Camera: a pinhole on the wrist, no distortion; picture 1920 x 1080 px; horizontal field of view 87.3 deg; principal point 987.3 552.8 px. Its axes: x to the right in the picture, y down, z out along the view. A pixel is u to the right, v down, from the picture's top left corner.
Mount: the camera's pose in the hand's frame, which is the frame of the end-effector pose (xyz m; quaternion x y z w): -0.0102 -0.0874 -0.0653 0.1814 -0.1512 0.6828 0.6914
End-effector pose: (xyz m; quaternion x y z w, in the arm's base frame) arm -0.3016 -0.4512 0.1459 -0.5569 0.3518 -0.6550 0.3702
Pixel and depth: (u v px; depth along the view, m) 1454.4 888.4 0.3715
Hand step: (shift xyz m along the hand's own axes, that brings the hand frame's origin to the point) -0.1158 -0.1037 0.3490
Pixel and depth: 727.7 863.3 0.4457
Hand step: -0.1329 -0.3932 0.2843
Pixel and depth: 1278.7 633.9 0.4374
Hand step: -0.0257 -0.1747 0.3827
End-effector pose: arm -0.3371 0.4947 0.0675 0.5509 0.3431 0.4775 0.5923
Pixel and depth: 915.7 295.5 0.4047
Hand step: 0.1082 -0.2983 0.2765
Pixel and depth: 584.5 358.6 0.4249
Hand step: 0.0844 -0.4331 0.2309
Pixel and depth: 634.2 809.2 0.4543
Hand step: -0.1118 -0.4367 0.2707
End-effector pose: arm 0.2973 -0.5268 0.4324 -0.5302 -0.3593 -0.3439 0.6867
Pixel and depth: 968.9 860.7 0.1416
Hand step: -0.0481 -0.1544 0.0612
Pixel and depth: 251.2 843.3 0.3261
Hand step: -0.0969 -0.4485 0.1196
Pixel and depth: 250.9 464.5 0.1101
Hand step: 0.0019 -0.2094 -0.0047
